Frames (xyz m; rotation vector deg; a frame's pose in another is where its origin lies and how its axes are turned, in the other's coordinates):
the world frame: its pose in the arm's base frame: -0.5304 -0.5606 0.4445 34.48 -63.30 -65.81
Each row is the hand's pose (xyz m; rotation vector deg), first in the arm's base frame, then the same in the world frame.
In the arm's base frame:
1: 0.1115 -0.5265 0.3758 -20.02 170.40 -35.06
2: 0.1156 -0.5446 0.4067 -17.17 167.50 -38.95
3: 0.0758 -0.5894 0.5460 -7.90 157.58 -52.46
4: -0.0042 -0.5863 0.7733 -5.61 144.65 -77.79
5: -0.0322 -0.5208 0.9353 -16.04 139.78 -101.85
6: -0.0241 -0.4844 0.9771 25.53 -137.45 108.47
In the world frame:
1: -0.0515 0.2161 -0.6071 99.33 -80.65 45.87
2: -0.0232 0.2377 -0.6016 101.62 -83.03 48.42
3: 0.0700 0.3238 -0.5185 109.02 -89.80 58.64
4: 0.1512 0.4843 -0.3582 123.10 -84.19 76.76
5: 0.1507 0.6323 -0.2612 131.48 -60.49 90.02
6: 0.1326 0.6834 -0.2473 130.45 -43.83 92.41

